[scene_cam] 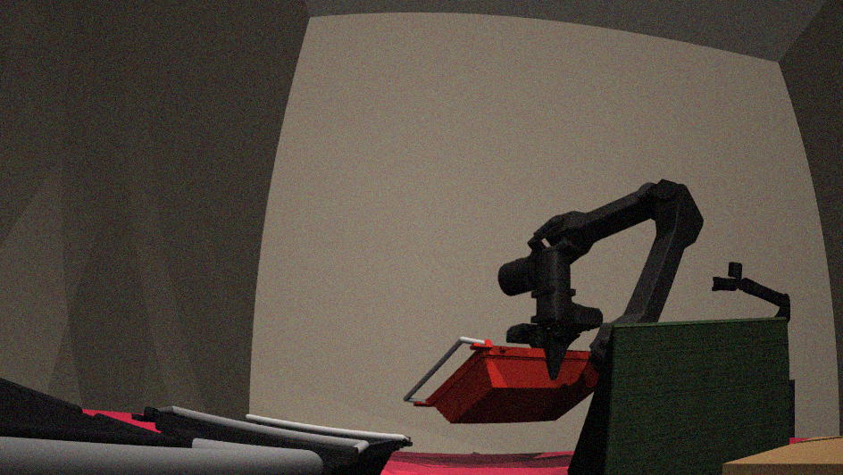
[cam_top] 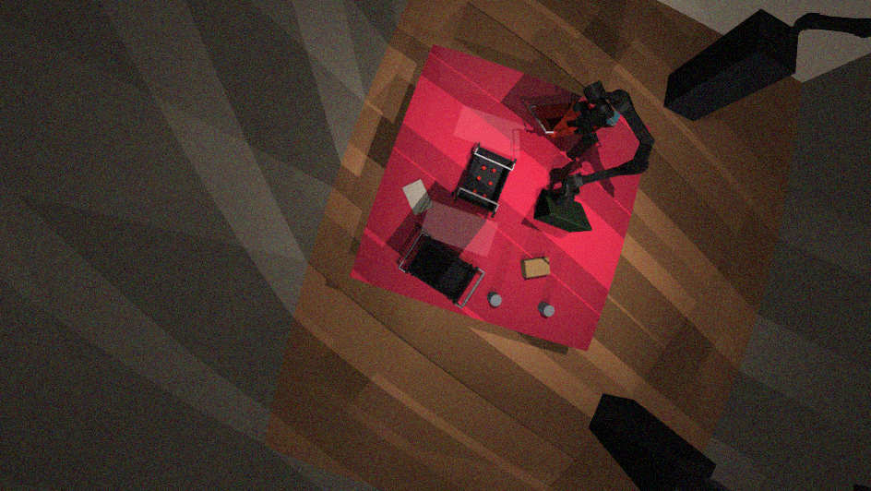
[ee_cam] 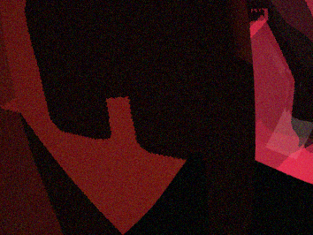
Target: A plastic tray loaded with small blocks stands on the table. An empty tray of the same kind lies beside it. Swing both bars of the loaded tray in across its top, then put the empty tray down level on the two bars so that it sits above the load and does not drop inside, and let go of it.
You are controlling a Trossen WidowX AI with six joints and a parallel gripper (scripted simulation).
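The red tray lies 4 cm ahead of my gripper tip and 7 cm to the right of it. Round my gripper tip: teal block 25 cm behind, 25 cm to the right, 13 cm below; then white block 60 cm ahead, 48 cm to the left, 15 cm below; then tan box 4 cm behind, 64 cm to the left, 12 cm below.
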